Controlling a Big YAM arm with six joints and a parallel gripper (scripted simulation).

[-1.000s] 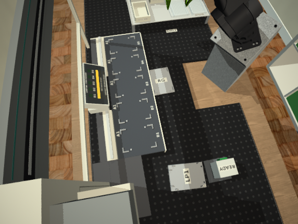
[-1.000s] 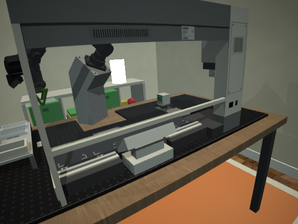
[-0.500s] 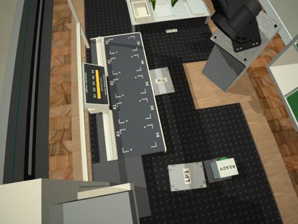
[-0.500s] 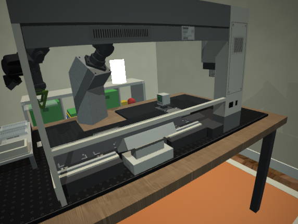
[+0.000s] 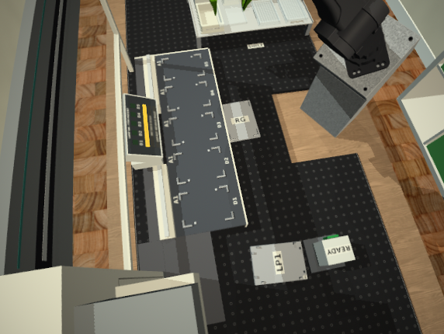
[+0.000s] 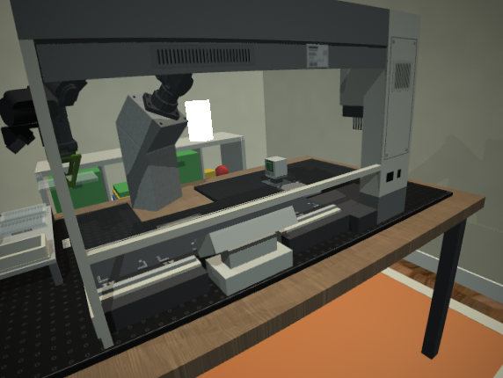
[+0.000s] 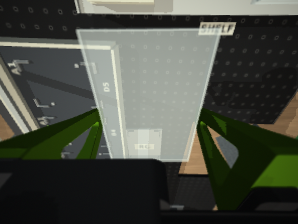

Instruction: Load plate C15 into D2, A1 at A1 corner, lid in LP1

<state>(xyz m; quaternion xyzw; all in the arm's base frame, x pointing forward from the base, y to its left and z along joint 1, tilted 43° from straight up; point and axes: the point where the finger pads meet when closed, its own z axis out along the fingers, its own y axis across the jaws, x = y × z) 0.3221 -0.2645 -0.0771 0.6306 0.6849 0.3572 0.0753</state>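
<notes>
Right now my hand is right at the clear plate lid. From my hand the other things lie so: sample plate: 180 mm to the right, 140 mm below, 140 mm behind; cream reservoir: 140 mm below, 130 mm to the right, 70 mm ahead; shelf label: 210 mm below, 110 mm behind, 70 mm to the right.
</notes>
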